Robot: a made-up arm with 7 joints. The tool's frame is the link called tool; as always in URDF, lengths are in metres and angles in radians.
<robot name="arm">
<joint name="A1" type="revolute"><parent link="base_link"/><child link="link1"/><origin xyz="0 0 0"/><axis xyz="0.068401 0.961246 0.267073"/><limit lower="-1.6" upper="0.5"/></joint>
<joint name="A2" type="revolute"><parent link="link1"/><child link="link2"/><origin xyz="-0.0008 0.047 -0.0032"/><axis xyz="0.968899 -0.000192 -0.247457"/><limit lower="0" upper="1.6"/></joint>
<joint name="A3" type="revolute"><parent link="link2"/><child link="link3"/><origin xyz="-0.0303 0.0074 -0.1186"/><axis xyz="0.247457 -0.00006 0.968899"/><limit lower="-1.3" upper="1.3"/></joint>
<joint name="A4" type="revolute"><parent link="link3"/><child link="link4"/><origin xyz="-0.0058 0 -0.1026"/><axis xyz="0.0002 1 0.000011"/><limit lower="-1.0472" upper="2.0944"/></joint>
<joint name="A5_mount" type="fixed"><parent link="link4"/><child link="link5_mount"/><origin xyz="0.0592 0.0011 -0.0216"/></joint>
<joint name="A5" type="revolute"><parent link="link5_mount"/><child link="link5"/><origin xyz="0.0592 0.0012 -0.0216"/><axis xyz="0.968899 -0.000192 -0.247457"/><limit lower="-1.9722" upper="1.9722"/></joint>
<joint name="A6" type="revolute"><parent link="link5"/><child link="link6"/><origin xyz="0.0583 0 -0.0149"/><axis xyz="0.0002 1 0.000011"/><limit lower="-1.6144" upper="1.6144"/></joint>
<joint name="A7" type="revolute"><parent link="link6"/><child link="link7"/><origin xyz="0.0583 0 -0.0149"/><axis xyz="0.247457 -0.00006 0.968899"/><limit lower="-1.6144" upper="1.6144"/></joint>
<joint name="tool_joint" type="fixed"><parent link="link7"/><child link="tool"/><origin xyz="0 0 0" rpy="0 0.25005 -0.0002"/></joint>
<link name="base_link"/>
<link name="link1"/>
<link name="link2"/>
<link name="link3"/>
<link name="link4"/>
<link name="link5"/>
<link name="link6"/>
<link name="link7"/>
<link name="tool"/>
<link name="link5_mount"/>
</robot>
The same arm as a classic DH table. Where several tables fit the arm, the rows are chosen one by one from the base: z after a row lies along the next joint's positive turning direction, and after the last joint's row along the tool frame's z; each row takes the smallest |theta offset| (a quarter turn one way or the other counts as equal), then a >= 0, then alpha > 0; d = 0 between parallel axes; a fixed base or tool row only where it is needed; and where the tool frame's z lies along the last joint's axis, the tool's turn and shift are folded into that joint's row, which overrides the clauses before.
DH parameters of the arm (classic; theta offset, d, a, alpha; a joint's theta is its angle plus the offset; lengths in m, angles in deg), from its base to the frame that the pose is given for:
base (fixed): -4.07 0 0 -74.51
A1: -75.12 0.0443 -0.0161 -90
A2: 74 0 -0.0074 90
A3: 90 -0.2233 0.0198 -90
A4: 90 0.0023 0.0126 90
A5: 0 0.1856 0 -90
A6: -90 0 0.0602 90
A7: 0 0 0 0
Joint limits (deg, base to tool): -91.67..28.65 0..91.67 -74.48..74.48 -60..120 -113..113 -92.5..92.5 -92.5..92.5

